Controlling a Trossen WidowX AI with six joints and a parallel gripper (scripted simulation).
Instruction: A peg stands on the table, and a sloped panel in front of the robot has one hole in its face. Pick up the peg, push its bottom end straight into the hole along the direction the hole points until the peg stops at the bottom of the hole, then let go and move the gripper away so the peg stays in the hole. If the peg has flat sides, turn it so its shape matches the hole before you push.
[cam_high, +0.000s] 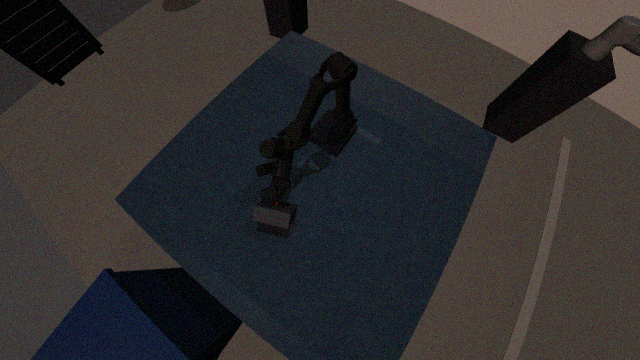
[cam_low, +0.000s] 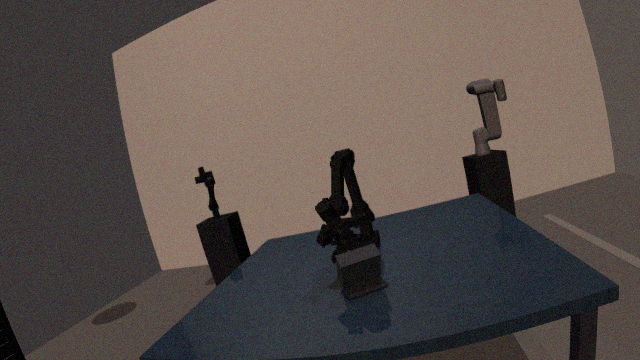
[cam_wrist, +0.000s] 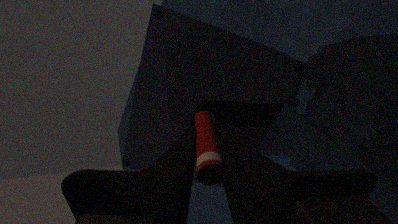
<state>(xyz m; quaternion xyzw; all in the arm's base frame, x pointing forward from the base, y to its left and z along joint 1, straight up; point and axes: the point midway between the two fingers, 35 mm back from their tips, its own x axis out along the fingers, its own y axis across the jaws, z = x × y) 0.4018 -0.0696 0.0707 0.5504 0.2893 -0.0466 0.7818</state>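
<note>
My gripper tip is now 10 mm below the peg and 10 mm past it. Round my gripper tip: sloped panel 40 mm ahead, 20 mm below, 10 mm to the left.
</note>
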